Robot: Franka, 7 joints.
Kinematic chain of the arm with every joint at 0, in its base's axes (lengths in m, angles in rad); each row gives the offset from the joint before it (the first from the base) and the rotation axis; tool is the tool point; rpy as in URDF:
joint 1: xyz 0 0 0.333 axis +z
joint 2: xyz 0 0 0 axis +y
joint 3: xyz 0 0 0.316 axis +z
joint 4: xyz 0.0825 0 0 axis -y
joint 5: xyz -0.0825 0 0.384 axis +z
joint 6: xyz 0 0 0 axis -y
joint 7: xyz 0.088 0 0 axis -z
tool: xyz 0 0 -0.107 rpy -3.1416 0 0
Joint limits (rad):
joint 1: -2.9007..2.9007
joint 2: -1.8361..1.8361
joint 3: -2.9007..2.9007
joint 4: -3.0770..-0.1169
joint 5: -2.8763..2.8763
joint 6: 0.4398..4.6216
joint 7: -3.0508..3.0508
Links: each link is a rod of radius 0.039 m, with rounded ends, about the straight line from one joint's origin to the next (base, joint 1, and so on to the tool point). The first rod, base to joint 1, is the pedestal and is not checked.
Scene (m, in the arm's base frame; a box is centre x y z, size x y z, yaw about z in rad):
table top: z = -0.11
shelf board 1: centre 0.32 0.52 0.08 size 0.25 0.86 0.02 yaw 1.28
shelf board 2: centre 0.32 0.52 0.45 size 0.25 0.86 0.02 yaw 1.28
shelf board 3: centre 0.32 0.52 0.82 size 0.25 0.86 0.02 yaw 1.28
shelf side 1: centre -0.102 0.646 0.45 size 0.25 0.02 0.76 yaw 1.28
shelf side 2: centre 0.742 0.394 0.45 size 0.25 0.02 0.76 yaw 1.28
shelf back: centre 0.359 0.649 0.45 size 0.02 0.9 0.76 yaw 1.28
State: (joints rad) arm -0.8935 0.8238 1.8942 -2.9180 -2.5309 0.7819 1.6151
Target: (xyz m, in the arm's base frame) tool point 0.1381 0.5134 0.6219
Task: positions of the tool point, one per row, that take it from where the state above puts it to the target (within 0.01 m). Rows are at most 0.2 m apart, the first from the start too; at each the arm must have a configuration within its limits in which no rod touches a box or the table.
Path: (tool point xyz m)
1: 0.2157 0.3328 0.4924
2: 0.1496 0.3506 0.6372
3: 0.1410 0.4430 0.6250
4: 0.1381 0.5134 0.6219

